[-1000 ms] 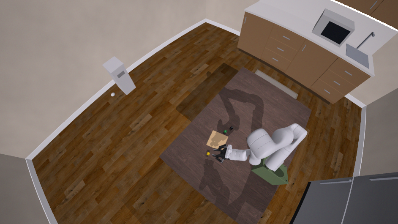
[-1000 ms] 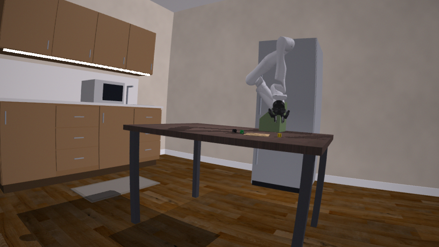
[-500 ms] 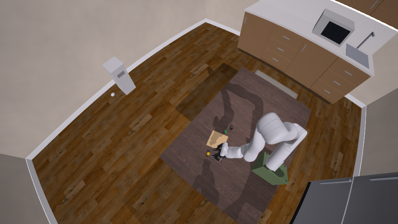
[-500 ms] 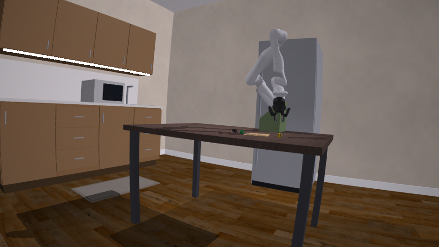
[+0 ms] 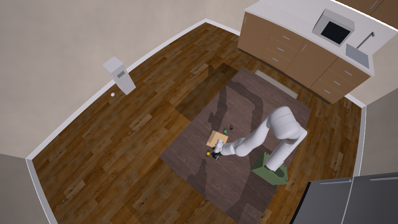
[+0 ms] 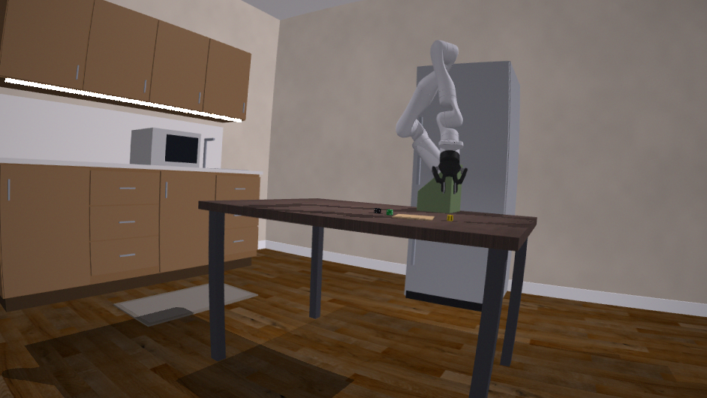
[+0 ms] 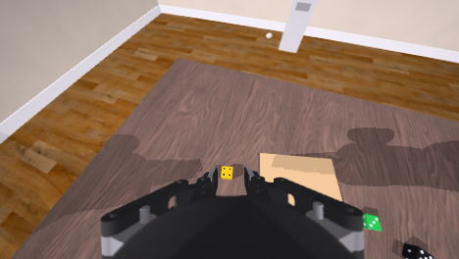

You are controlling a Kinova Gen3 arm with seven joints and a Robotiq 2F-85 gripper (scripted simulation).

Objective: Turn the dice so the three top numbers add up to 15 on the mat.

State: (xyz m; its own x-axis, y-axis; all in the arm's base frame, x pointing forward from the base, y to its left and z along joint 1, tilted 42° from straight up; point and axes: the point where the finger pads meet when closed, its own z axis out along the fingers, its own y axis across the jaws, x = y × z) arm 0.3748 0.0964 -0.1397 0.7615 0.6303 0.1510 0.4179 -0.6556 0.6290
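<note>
Now: hand 20 mm short of the yellow die, 20 mm to the right of it and 100 mm above it. The rest, counted from my hand: black die (20 mm ahead, 280 mm to the right, 100 mm below); green die (40 mm ahead, 220 mm to the right, 100 mm below); tan mat (40 mm ahead, 110 mm to the right, 110 mm below).
</note>
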